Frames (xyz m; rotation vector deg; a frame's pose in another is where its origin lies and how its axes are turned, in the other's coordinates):
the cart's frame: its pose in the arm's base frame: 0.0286 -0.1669 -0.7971 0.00 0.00 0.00
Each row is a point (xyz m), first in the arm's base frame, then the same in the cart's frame.
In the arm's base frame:
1: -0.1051 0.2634 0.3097
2: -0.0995 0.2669 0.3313
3: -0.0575 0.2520 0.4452
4: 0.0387 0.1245 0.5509
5: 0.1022 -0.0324 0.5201
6: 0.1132 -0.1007 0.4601
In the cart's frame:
1: -0.1337 0.4303 1.1068
2: -0.1281 0.4338 1.1284
3: -0.0861 0.4189 1.2423
4: 0.0101 0.2914 1.3480
5: 0.0736 0.1345 1.3172
6: 0.0846 0.0662 1.2572

